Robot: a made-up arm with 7 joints. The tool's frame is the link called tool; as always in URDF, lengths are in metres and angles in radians. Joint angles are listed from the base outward.
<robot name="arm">
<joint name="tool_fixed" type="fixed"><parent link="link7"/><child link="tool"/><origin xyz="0 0 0"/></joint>
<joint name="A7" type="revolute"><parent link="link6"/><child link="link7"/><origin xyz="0.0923 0.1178 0" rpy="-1.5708 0 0"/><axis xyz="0 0 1"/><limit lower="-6.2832" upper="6.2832"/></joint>
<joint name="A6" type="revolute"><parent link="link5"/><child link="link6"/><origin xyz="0 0 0" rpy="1.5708 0 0"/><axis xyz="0 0 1"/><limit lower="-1.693" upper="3.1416"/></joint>
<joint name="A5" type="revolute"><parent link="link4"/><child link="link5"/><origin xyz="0.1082 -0.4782 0" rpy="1.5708 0 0"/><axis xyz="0 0 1"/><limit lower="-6.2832" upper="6.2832"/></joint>
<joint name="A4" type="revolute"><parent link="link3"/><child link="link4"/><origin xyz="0.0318 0 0" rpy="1.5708 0 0"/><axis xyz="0 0 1"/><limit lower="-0.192" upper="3.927"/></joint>
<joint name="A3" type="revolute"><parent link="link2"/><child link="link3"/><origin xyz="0 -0.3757 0" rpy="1.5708 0 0"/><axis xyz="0 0 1"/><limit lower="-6.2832" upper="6.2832"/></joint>
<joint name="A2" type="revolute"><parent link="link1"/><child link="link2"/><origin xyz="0 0 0" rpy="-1.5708 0 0"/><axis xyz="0 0 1"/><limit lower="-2.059" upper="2.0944"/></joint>
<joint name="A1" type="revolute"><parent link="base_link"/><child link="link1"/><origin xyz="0 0 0.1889"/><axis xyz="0 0 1"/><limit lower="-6.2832" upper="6.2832"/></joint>
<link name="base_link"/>
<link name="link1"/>
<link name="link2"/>
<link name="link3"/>
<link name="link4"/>
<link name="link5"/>
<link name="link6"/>
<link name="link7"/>
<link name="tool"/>
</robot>
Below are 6 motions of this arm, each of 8 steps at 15 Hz.
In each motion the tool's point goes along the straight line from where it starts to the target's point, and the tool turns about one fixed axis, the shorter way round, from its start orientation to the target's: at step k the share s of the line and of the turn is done. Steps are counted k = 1, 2, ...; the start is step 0. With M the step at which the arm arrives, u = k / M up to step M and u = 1 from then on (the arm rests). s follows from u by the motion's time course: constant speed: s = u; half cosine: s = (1 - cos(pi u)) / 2; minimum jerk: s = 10 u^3 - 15 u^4 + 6 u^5.
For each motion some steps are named. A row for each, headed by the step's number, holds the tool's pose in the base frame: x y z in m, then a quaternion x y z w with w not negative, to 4 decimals.
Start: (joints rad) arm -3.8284 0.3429 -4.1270 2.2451 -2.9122 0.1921 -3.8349
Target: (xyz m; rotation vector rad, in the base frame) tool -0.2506 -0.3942 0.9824 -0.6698 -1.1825 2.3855
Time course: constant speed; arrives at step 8
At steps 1, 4, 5, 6, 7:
1: -0.2514 -0.3149 1.0216 0.0768 -0.3037 0.5667 0.7620
4: -0.2511 -0.3489 1.0048 -0.0638 -0.3797 0.7380 0.5542
5: -0.2510 -0.3602 0.9992 -0.1099 -0.3970 0.7797 0.4716
6: -0.2508 -0.3715 0.9936 -0.1549 -0.4100 0.8128 0.3839
7: -0.2507 -0.3829 0.9880 -0.1981 -0.4184 0.8369 0.2919

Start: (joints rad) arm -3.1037 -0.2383 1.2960 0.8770 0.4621 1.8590 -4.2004
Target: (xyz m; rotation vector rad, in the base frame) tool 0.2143 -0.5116 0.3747 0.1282 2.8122 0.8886
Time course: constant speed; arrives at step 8
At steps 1, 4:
1: -0.0030 -0.4433 0.2428 0.3680 0.8250 0.4229 0.0711
4: 0.0901 -0.4726 0.2993 0.2325 0.8930 0.3763 0.0826

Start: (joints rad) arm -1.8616 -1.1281 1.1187 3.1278 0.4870 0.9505 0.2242
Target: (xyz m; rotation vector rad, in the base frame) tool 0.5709 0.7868 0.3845 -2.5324 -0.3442 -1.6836
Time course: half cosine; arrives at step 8
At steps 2, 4, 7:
2: 0.2923 0.8684 0.5586 0.5674 0.3292 0.7230 0.2169
4: 0.4077 0.8346 0.4865 0.6932 0.2454 0.6683 0.1128
7: 0.5585 0.7904 0.3923 -0.8186 -0.1229 -0.5602 0.0289

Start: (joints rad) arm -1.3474 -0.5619 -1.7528 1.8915 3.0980 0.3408 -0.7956
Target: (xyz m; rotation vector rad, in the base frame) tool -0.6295 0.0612 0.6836 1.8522 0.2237 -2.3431
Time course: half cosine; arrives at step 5
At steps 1, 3, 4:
1: -0.6672 0.2656 0.6640 -0.5349 0.0091 0.8241 0.1860
3: -0.6439 0.1393 0.6761 -0.5912 -0.0429 0.8049 0.0263
4: -0.6335 0.0828 0.6815 0.6104 0.0658 -0.7880 0.0457

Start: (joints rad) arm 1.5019 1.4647 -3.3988 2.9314 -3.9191 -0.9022 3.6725
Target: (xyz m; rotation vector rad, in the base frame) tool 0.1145 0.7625 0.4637 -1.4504 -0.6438 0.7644
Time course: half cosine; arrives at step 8
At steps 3, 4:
3: -0.0181 0.8135 0.4037 -0.5231 -0.1463 0.5394 0.6434
4: 0.0186 0.7994 0.4203 -0.5583 -0.1853 0.4861 0.6462

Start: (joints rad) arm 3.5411 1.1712 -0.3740 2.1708 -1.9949 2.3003 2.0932
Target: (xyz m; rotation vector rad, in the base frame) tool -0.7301 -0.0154 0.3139 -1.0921 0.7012 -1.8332
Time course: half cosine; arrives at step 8
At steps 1, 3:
1: -0.8427 -0.0893 0.2636 -0.3144 -0.0548 -0.6377 0.7011
3: -0.8110 -0.0685 0.2777 -0.3574 0.0417 -0.6803 0.6386

